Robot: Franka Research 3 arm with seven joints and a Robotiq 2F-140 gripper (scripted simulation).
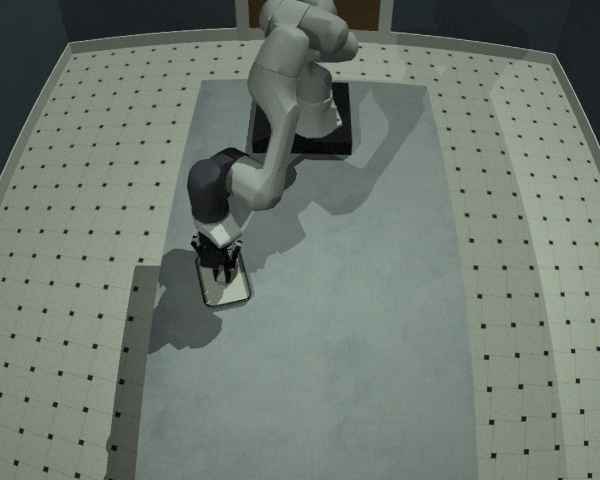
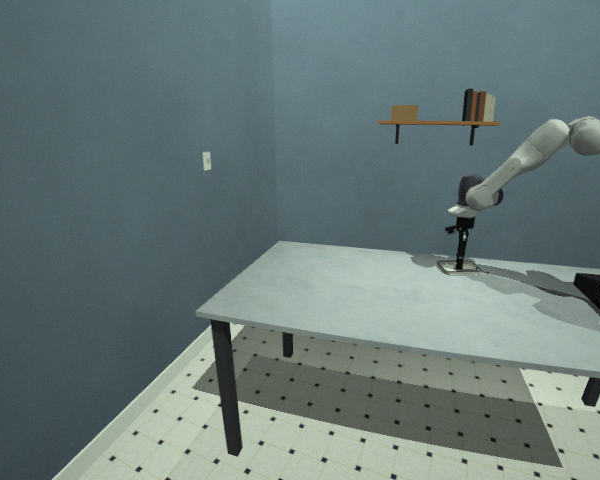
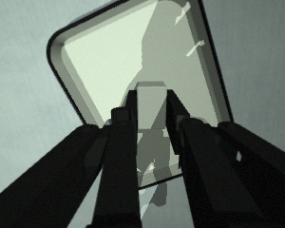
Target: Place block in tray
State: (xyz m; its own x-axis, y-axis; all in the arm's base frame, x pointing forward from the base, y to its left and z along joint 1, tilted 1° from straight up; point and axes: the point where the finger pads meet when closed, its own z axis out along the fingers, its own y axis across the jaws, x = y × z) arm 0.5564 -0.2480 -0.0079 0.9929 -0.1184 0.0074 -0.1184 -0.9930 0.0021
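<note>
Now: the block 2 cm below my hand. The rest, counted from my hand: white tray: 3 cm below.
</note>
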